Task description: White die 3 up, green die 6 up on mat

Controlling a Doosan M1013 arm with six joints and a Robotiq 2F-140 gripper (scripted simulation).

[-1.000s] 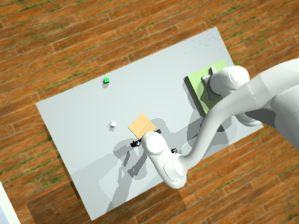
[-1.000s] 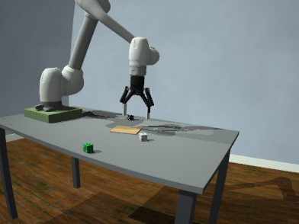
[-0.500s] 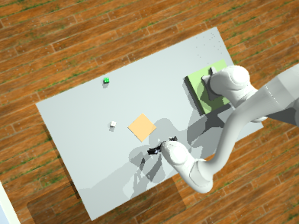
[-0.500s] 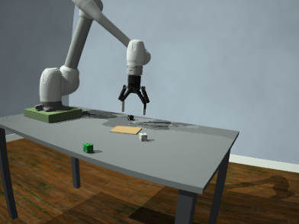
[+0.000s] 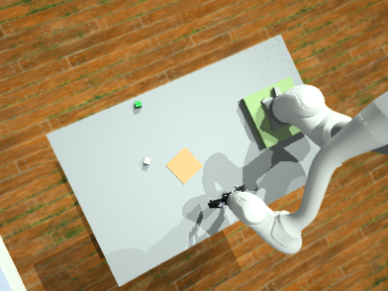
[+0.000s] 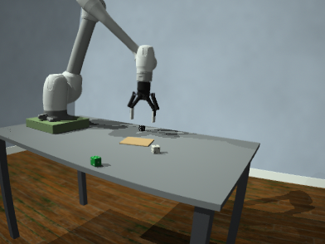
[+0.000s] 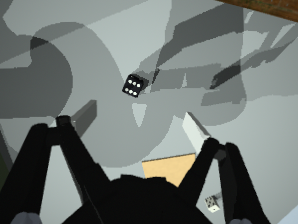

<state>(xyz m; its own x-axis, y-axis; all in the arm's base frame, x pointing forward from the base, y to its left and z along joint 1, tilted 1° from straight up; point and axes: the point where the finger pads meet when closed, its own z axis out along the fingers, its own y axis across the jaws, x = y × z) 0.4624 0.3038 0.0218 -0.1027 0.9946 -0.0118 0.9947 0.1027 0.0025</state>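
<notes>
My gripper is now 60 mm above the black die, 30 mm to the right of it and 20 mm past it. From my hand the other things lie so: green die (580 mm to the right, 250 mm ahead, 60 mm below); white die (310 mm ahead, 290 mm to the right, 60 mm below); tan mat (200 mm to the right, 130 mm ahead, 70 mm below).
</notes>
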